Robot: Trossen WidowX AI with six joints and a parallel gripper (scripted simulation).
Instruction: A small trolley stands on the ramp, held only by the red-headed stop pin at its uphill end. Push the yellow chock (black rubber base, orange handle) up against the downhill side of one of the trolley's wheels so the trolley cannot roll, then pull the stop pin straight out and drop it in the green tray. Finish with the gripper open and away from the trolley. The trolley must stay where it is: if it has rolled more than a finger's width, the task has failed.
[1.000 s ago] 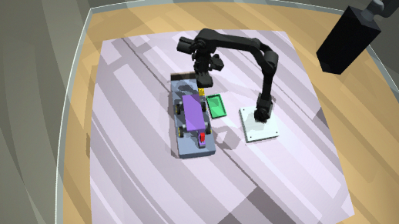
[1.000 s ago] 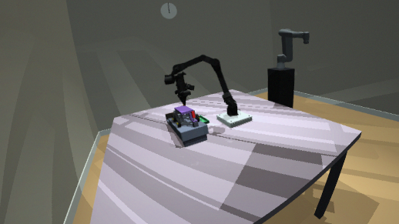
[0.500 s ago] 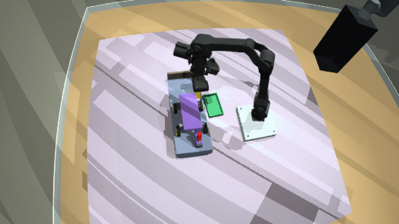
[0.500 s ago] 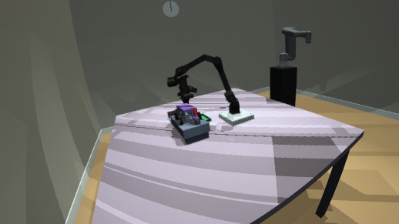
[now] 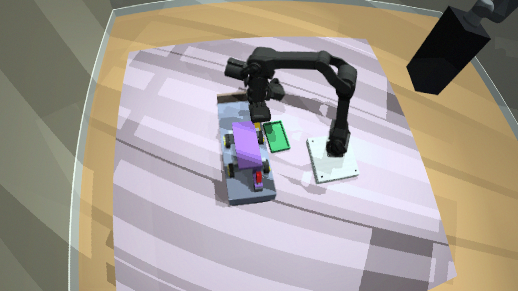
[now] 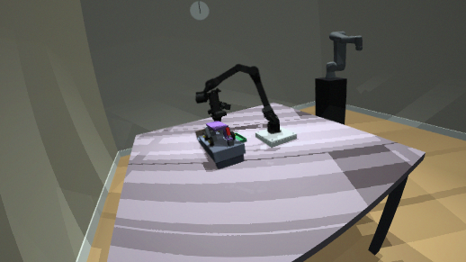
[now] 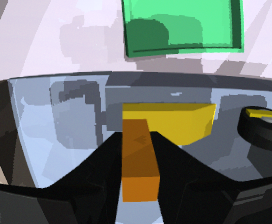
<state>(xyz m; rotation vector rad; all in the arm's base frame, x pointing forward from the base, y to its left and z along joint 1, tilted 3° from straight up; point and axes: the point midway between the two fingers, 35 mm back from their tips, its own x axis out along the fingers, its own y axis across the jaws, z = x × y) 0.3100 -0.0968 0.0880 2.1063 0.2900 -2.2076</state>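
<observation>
Right now my gripper tip is 260 mm to the right of the red-headed stop pin, 40 mm below it and 20 mm past it. Also, from my gripper tip: green tray (100 mm below, 90 mm behind, 40 mm to the left); yellow chock (20 mm to the left, 10 mm below); purple trolley (160 mm to the left, 20 mm ahead, 20 mm above).
</observation>
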